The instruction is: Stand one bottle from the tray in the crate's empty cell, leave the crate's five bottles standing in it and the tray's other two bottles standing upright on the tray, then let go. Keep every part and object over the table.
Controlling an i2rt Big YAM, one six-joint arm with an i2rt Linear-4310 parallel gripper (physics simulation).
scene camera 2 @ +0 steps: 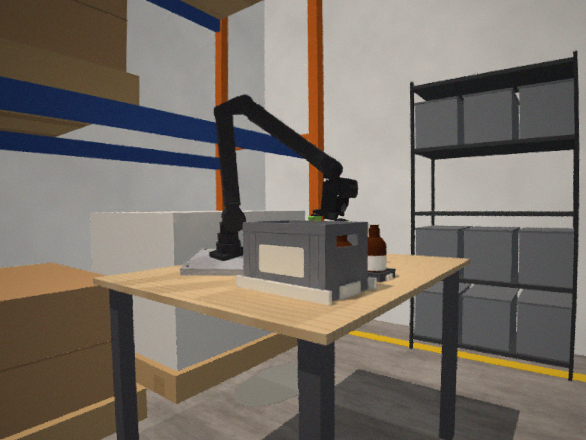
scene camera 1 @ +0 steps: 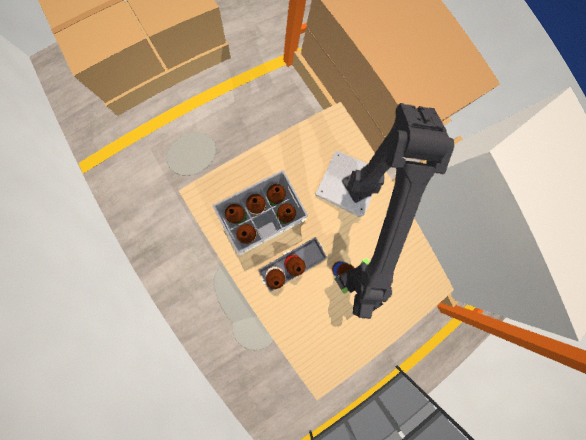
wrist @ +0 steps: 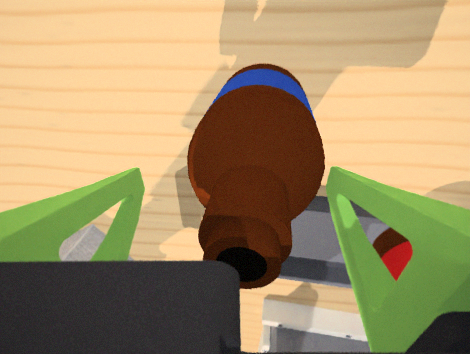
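Where they show: gripper, between the fingertips: (scene camera 1: 350,272) (wrist: 235,177); arm's base, origin of its link: (scene camera 2: 229,254) (scene camera 1: 356,187).
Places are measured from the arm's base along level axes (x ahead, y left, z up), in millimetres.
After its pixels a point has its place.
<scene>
A brown bottle with a blue band (scene camera 1: 344,269) {z 62, x 234, y 260 mm} (wrist: 260,130) {z 61, x 225, y 314 mm} stands on the table, off the tray's right end in scene camera 1. My gripper (scene camera 1: 355,276) {z 53, x 215, y 284 mm} (scene camera 2: 328,219) (wrist: 235,177) {z 53, x 215, y 284 mm} is open and empty; in the wrist view its green fingertips lie either side of the bottle, apart from it. The tray (scene camera 1: 314,253) {z -43, x 292, y 168 mm} (scene camera 2: 389,274) {z -33, x 534, y 166 mm} (wrist: 320,237) {z -43, x 303, y 158 mm} holds an upright white-banded bottle (scene camera 1: 275,279) {z 110, x 480, y 152 mm} (scene camera 2: 376,245) {z 53, x 506, y 138 mm} and an upright red-banded bottle (scene camera 1: 296,266) {z 111, x 395, y 148 mm} (wrist: 397,252) {z -15, x 362, y 180 mm}; its right end is empty. The grey crate (scene camera 1: 249,188) {z 126, x 414, y -166 mm} (scene camera 2: 317,260) {z 45, x 532, y -172 mm} holds several upright bottles (scene camera 1: 256,203) {z 114, x 416, y -111 mm}. Its empty cell (scene camera 1: 267,224) {z -40, x 412, y -36 mm} is the middle one on the tray side.
The table (scene camera 1: 320,350) {z -49, x 468, y 560 mm} (scene camera 2: 300,312) {z -49, x 558, y -263 mm} carries the arm's base plate (scene camera 1: 330,180) {z -21, x 83, y -79 mm} (scene camera 2: 200,266) {z -23, x 25, y -138 mm} beside the crate. Part of the crate's pale rim (wrist: 310,314) {z -36, x 321, y 24 mm} shows low in the wrist view. Cardboard boxes and a shelf rack (scene camera 2: 412,200) stand beyond the table.
</scene>
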